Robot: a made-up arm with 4 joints. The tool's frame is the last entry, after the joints. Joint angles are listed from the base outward. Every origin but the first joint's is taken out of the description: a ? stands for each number. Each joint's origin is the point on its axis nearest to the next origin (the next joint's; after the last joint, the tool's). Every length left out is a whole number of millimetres.
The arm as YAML. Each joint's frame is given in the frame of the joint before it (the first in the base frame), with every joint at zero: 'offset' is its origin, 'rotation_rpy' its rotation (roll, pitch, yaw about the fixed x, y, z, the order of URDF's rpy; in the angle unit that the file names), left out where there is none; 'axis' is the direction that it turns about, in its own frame. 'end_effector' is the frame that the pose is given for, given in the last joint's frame.
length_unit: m
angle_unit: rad
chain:
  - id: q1
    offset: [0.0, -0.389, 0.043]
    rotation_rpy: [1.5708, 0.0, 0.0]
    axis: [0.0, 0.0, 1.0]
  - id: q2
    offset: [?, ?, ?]
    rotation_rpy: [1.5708, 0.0, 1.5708]
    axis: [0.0, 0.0, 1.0]
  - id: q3
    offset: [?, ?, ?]
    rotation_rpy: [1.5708, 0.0, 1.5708]
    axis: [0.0, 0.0, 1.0]
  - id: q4
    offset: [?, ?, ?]
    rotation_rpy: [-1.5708, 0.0, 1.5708]
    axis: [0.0, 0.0, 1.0]
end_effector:
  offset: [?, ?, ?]
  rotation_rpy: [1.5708, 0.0, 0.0]
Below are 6 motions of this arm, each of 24 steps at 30 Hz.
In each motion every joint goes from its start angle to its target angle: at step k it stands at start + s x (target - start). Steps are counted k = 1, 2, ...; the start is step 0. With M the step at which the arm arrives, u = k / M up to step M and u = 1 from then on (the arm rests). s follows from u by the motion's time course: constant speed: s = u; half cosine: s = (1 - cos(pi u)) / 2; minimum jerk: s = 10 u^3 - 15 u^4 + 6 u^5.
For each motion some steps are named. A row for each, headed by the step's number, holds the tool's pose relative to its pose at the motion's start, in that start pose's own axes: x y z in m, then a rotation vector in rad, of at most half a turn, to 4 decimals.
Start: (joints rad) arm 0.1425 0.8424 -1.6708 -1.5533
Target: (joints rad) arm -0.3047 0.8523 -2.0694 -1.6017
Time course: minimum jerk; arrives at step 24
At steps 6, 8, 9, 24:
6: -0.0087 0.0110 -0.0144 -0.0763 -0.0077 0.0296
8: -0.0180 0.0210 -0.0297 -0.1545 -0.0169 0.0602
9: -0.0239 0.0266 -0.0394 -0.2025 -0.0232 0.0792
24: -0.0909 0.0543 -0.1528 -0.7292 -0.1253 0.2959

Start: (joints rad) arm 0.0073 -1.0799 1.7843 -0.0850
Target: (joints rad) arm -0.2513 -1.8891 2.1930 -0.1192
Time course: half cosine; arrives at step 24
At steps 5, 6, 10, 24:
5: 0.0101 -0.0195 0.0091 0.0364 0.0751 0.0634
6: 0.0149 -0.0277 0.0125 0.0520 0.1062 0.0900
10: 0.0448 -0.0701 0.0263 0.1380 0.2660 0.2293
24: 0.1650 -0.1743 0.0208 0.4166 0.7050 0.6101

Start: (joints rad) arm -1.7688 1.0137 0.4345 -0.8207
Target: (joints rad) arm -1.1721 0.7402 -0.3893 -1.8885
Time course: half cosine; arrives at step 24
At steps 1, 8, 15, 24:
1: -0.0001 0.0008 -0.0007 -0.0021 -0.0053 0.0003
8: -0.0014 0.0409 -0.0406 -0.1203 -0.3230 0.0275
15: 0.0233 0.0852 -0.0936 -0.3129 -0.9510 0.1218
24: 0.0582 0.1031 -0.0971 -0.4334 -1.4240 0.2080

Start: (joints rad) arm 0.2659 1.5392 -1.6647 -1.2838
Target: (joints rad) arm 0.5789 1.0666 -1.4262 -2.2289
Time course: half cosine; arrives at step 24
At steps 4, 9, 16, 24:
4: -0.0056 -0.0071 -0.0039 0.0367 -0.0948 0.0057
9: -0.0160 -0.0281 -0.0183 0.1718 -0.4361 0.0057
16: -0.0030 -0.0520 -0.0288 0.4208 -1.0526 -0.0814
24: 0.0150 -0.0634 -0.0173 0.5564 -1.3944 -0.1838

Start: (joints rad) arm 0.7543 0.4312 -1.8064 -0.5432
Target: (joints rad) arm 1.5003 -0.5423 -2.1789 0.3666
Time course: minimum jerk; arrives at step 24
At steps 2, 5, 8, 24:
2: -0.0004 -0.0008 0.0009 0.0037 0.0006 -0.0026
5: -0.0049 -0.0100 0.0113 0.0482 0.0087 -0.0333
8: -0.0144 -0.0333 0.0349 0.1667 0.0343 -0.1101
24: -0.0309 -0.1866 0.1213 1.0453 0.2768 -0.4592

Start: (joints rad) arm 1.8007 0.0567 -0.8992 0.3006
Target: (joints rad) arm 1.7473 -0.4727 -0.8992 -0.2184
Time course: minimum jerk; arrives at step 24
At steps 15, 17, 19, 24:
15: 0.0324 0.0215 -0.1812 -0.2718 -0.6502 -0.0253
17: 0.0454 0.0187 -0.2088 -0.3204 -0.7595 -0.0181
19: 0.0557 0.0156 -0.2275 -0.3554 -0.8373 -0.0107
24: 0.0639 0.0128 -0.2406 -0.3813 -0.8943 -0.0042

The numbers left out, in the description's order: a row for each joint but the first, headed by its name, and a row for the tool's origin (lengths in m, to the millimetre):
q2: 0.188 0.094 0.0
q3: 0.154 -0.073 0.0
q4: -0.098 -0.058 0.0
tool: -0.151 0.008 0.0

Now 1 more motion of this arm.
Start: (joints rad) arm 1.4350 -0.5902 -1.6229 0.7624
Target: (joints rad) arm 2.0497 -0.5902 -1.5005 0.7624
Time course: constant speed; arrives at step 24
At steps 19, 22, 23, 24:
19: -0.0212 -0.1231 0.1072 0.4129 0.0015 0.1520
22: -0.0232 -0.1464 0.1178 0.4782 -0.0019 0.1754
23: -0.0237 -0.1543 0.1209 0.5000 -0.0032 0.1832
24: -0.0243 -0.1623 0.1237 0.5218 -0.0046 0.1909

